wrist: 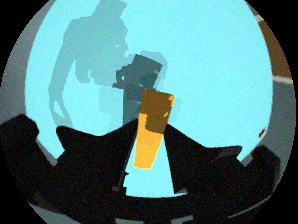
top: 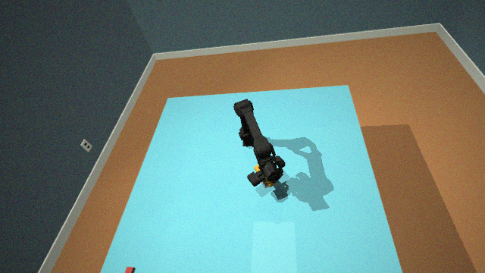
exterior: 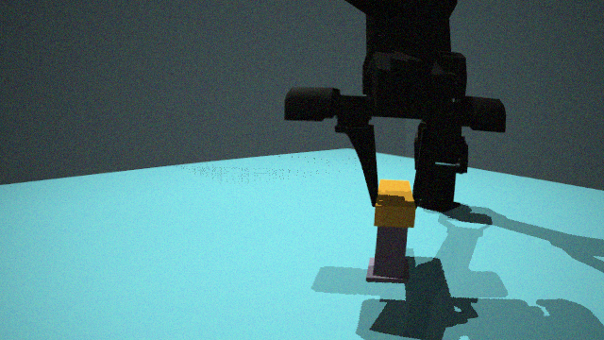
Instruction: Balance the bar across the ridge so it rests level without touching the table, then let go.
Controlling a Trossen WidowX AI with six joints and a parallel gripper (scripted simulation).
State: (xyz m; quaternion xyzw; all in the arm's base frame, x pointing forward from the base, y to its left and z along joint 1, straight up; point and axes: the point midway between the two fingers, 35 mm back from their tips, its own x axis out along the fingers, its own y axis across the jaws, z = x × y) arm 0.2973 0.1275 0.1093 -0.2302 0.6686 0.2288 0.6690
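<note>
Right now my gripper tip is 2 cm past the orange bar and 2 cm to the left of it. Also, from my gripper tip: red block: 44 cm ahead, 63 cm to the right, 7 cm below.
</note>
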